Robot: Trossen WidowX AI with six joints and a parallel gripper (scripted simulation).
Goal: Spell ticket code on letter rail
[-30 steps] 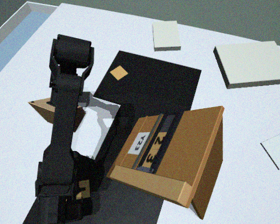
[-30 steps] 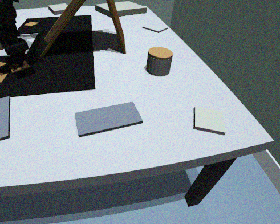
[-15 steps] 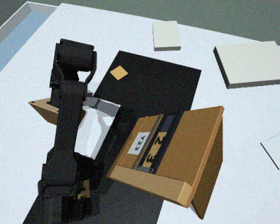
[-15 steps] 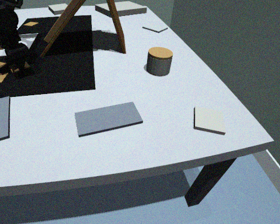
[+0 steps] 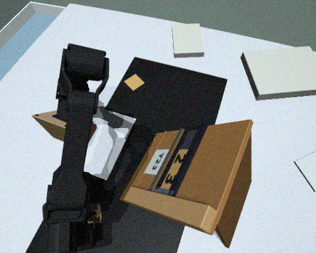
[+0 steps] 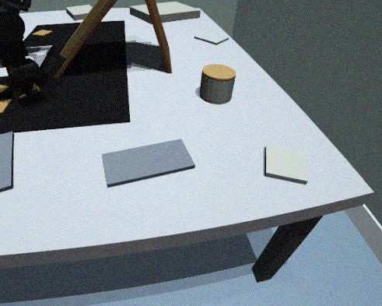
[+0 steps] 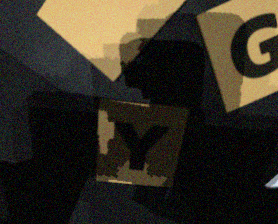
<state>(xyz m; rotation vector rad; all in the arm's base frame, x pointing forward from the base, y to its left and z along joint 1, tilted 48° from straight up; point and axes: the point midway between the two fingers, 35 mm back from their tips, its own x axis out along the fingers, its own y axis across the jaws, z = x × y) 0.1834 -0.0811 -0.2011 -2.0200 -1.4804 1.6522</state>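
Right now my gripper tip is 210 mm to the right of the letter tile, 180 mm short of it and 150 mm below it. Round my gripper tip: white ticket 200 mm to the left, 120 mm ahead, 70 mm above; lidded cylinder 480 mm ahead, 40 mm to the right, 30 mm above; blank tile 70 mm to the right, 50 mm behind.
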